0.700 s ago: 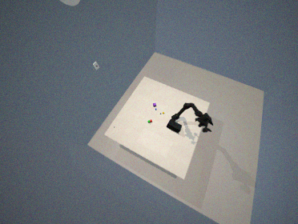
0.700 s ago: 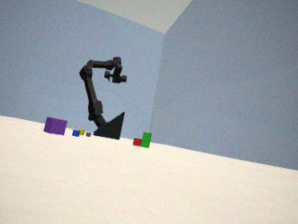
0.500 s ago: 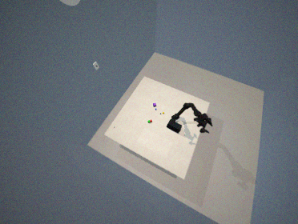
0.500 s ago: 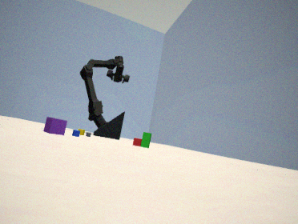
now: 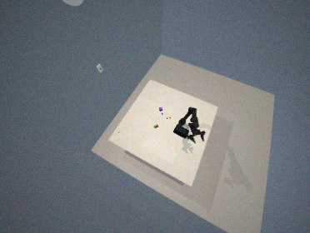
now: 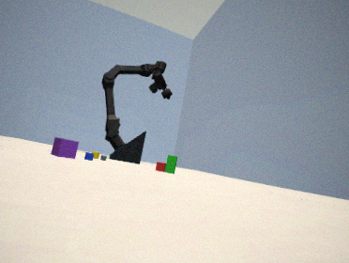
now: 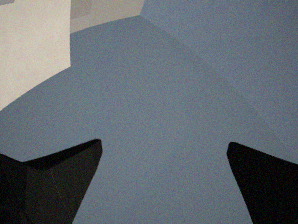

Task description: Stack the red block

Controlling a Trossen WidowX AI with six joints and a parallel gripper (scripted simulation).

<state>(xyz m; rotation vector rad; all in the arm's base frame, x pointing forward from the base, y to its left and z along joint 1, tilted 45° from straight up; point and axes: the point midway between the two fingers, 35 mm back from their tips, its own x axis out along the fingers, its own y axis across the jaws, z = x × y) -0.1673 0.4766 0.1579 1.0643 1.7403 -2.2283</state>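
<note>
The red block is 540 mm ahead of my gripper tip, 130 mm to the right of it and 470 mm below it. The rest, counted from my gripper tip: grey block 450 mm ahead, 320 mm to the right, 480 mm below; blue block 560 mm ahead, 360 mm to the right, 470 mm below; yellow block 420 mm ahead, 350 mm to the right, 470 mm below.
</note>
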